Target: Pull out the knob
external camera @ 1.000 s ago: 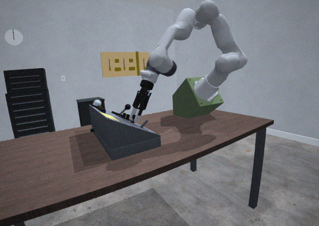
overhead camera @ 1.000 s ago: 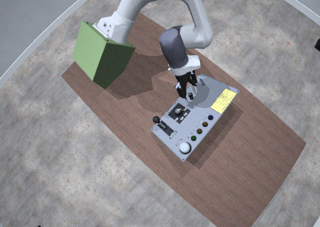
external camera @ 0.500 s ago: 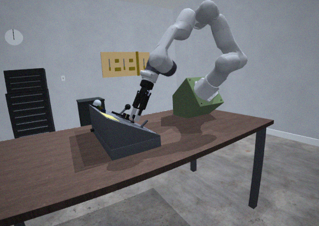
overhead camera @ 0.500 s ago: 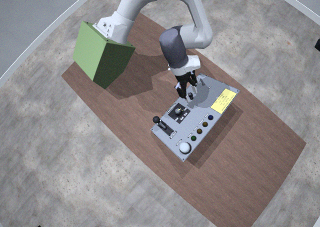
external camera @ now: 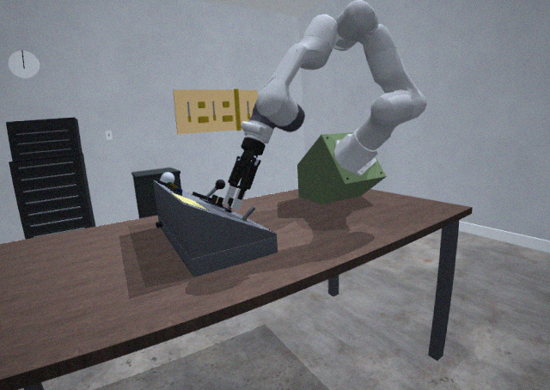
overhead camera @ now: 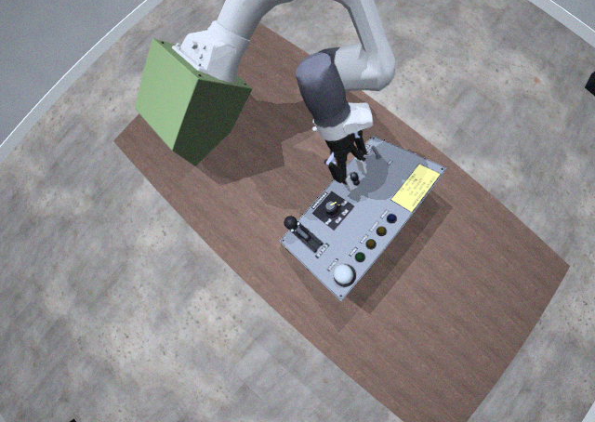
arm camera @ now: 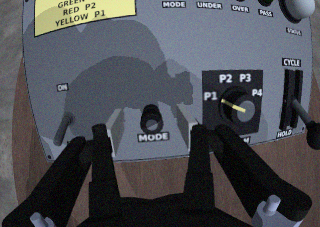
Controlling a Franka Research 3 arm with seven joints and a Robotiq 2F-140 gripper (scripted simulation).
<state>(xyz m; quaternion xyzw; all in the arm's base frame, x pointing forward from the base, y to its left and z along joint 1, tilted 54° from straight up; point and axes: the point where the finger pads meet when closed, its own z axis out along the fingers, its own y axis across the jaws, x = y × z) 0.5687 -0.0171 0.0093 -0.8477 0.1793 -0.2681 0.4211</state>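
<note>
Now: the mode knob 20 mm below my hand and 10 mm ahead of it. Round my hand: program selector dial (110 mm to the right, 20 mm below, 10 mm ahead); then grey console (70 mm to the right, 40 mm below, 40 mm ahead); then toggle (120 mm to the left, 30 mm below, 20 mm ahead).
</note>
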